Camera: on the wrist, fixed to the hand. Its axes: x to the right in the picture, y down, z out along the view.
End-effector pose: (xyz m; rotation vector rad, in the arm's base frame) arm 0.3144 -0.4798 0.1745 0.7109 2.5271 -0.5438
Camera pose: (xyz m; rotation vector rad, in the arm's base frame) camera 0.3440 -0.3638 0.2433 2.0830 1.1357 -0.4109
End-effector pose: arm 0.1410 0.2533 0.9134 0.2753 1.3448 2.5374
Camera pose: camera 0.1127 0.1194 0.9317 -1.2135 -0.9666 -1.5783
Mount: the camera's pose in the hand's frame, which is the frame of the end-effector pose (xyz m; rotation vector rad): -0.0139 0.0913 -0.1026 0.3330 -0.2434 1.4598
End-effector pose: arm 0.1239 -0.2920 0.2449 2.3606 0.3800 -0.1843
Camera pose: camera 0.1427 -0.2877 0.3816 2.2790 -1.5489 0.1827
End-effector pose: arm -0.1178 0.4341 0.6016 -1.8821 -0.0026 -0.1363
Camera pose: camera -0.1347 0.3094 0.5449 -1.1766 1.0725 1.0148
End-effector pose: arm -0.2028 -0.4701 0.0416 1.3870 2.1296 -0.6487
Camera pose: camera -0.1298 -0.3810 0.1176 2.3342 0.4317 -0.4620
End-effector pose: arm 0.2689 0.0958 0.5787 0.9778 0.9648 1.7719
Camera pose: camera 0.1526 0.0321 0.6170 -1.9464 -0.2294 -1.9939
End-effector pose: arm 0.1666 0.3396 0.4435 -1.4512 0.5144 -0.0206
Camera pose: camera 0.0921 0.2605 0.3584 -0.4878 1.1857 1.1481
